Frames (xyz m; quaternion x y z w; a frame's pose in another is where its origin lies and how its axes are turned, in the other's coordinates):
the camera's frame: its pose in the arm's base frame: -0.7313 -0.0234 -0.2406 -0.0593 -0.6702 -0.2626 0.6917
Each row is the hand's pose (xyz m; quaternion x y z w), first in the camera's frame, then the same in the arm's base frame.
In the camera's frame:
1: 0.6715 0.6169 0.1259 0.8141 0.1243 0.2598 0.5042
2: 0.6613 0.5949 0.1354 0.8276 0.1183 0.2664 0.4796
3: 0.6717 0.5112 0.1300 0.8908 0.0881 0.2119 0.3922
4: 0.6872 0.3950 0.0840 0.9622 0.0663 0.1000 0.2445
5: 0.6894 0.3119 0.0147 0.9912 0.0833 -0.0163 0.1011
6: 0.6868 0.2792 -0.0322 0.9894 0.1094 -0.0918 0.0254
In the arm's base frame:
1: -0.5953 0.3682 0.5813 0.3917 -0.4503 0.5855 0.5486
2: -0.6131 0.3564 0.5665 0.3965 -0.4411 0.6060 0.5301
3: -0.6457 0.2795 0.5533 0.4740 -0.4233 0.6353 0.4388
4: -0.6565 0.1558 0.5325 0.6014 -0.3647 0.6459 0.2969
5: -0.6313 0.0540 0.5056 0.7124 -0.2714 0.6215 0.1803
6: -0.6037 0.0065 0.4898 0.7731 -0.2066 0.5864 0.1255

